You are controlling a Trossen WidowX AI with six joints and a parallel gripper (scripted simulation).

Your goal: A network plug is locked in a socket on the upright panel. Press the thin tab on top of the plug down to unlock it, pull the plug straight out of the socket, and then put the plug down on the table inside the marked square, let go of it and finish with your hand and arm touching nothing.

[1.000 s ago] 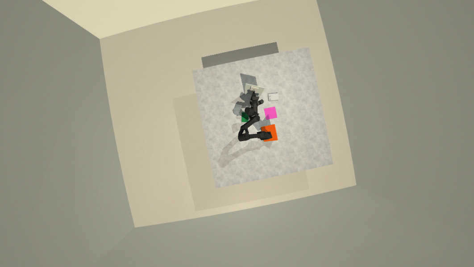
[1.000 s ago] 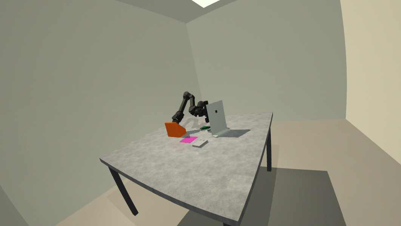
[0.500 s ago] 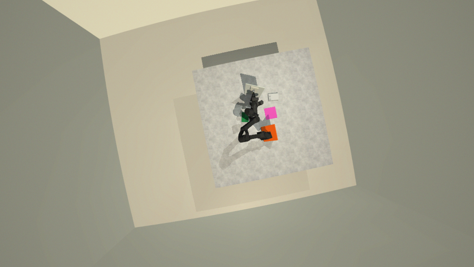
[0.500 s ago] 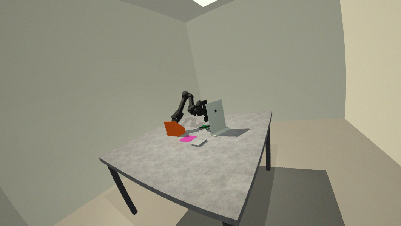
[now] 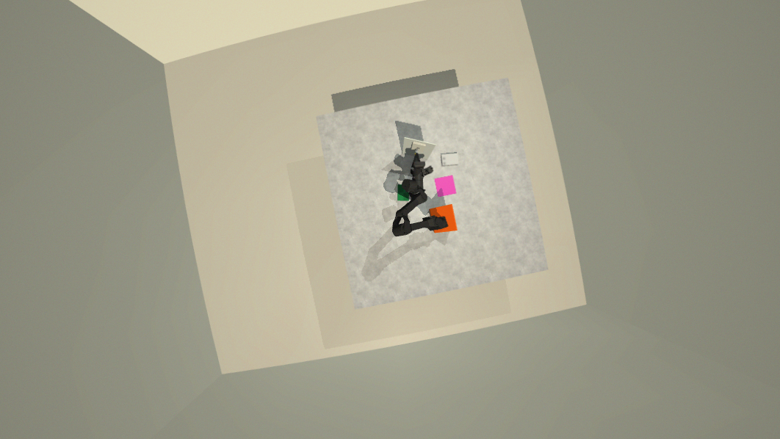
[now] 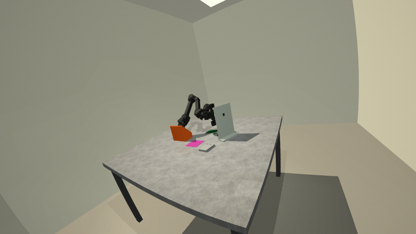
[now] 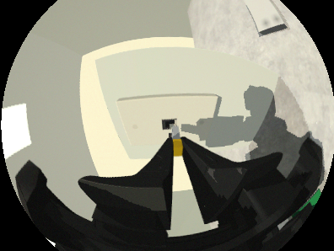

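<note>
The flat pink square is 21 cm behind my gripper tip, 19 cm below it and 15 cm to the right of it. Also, from my gripper tip: pale upright panel: 7 cm below, 4 cm ahead, 2 cm to the right; then network plug: right at my gripper tip.
</note>
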